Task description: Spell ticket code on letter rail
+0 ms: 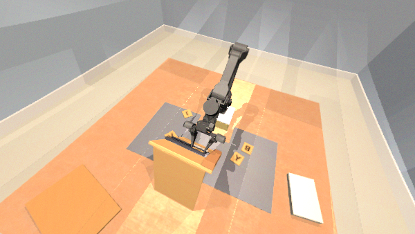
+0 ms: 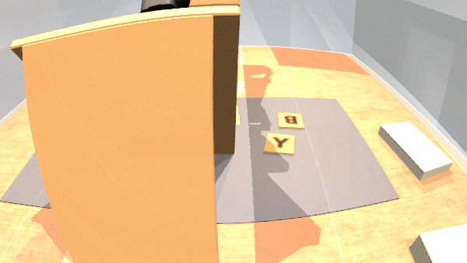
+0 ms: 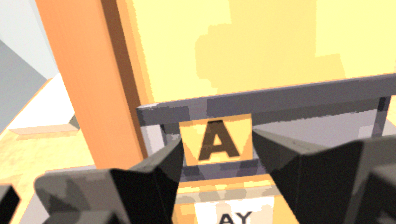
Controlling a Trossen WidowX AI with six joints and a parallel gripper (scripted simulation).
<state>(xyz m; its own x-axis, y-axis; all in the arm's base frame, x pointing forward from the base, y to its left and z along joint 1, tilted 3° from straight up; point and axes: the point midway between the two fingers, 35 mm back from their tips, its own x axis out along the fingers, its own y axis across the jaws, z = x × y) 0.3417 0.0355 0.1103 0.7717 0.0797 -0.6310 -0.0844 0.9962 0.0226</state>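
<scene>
Now: gripper tip right at the letter tile. Also, from my gripper tip: grey mat (170 mm below, 160 mm behind, 10 mm to the right); then white ticket (80 mm below, 50 mm behind, 10 mm to the right); then flat orange panel (390 mm ahead, 330 mm to the right, 170 mm below).
</scene>
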